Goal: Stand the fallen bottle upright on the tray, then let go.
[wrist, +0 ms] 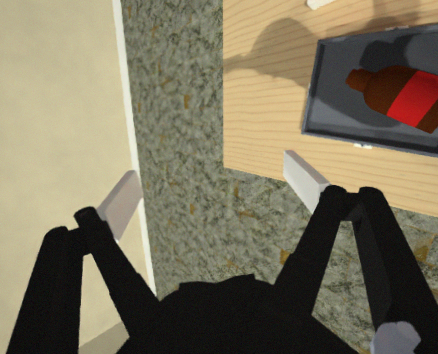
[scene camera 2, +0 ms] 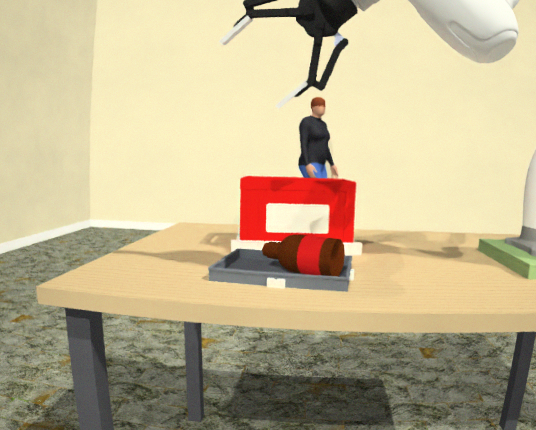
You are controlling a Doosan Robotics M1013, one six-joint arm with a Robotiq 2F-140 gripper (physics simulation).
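Places are measured from the arm's base along level axes (x left, y ahead, z down), in centimetres.
Pixels of known places: gripper, fingertip midpoint: [wrist: 211,172] [scene camera 2: 250,74].
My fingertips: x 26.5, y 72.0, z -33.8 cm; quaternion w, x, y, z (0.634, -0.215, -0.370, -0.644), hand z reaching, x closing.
Ahead of a thing's pixels: the offset from my fingertips to its top centre. "pt": to the spot under its first point. Level surfaces: height alone.
A brown bottle with a red label @(dx -9.2, dy -9.2, dz +28.8 cm) [scene camera 2: 309,255] [wrist: 412,97] lies on its side in the grey tray @(dx -9.6, dy -6.5, dz +34.2 cm) [scene camera 2: 240,280] [wrist: 312,95]. In the scene view its neck points left and its base is at the tray's right end. In the wrist view the bottle's base is cut off by the right edge. My gripper [scene camera 2: 251,72] [wrist: 211,172] is open with nothing between its fingers. It is high above the table and tray, tilted, and the bottle is well away from its fingers.
A red box with a pale panel @(pt dx -29.2, dy +2.1, dz +27.8 cm) [scene camera 2: 255,215] stands on the wooden table @(dz +36.7 cm) [scene camera 2: 150,280] [wrist: 265,110] right behind the tray. The arm's base stands on a green block [scene camera 2: 507,257] at the right. A person [scene camera 2: 315,140] stands behind the table.
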